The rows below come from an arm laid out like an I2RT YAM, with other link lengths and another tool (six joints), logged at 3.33 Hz.
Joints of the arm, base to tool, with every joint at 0 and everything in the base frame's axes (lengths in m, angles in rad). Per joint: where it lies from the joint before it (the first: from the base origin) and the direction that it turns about. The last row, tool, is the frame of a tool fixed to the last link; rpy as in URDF.
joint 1: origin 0 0 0.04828 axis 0 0 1
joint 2: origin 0.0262 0.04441 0.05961 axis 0 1 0
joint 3: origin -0.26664 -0.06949 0 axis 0 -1 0
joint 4: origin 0.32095 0.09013 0.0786 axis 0 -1 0
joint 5: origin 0.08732 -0.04 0.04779 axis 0 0 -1
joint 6: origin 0.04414 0 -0.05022 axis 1 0 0
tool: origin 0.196 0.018 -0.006 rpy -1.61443 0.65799 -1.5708
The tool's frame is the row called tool.
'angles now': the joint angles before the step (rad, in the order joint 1, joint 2, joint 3, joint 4, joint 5, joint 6). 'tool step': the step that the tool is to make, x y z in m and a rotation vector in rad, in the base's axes. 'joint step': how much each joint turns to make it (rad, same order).
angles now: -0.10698, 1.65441, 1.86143, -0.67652, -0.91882, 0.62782
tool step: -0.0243, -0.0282, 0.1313, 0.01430, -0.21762, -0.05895
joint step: -0.06371, -0.00470, 0.26418, -0.00156, -0.01882, 0.06715
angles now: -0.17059, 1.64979, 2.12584, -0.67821, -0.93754, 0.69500
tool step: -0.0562, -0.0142, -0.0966, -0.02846, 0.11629, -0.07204
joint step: -0.03946, -0.36387, -0.54838, 0.02516, 0.04522, -0.06374
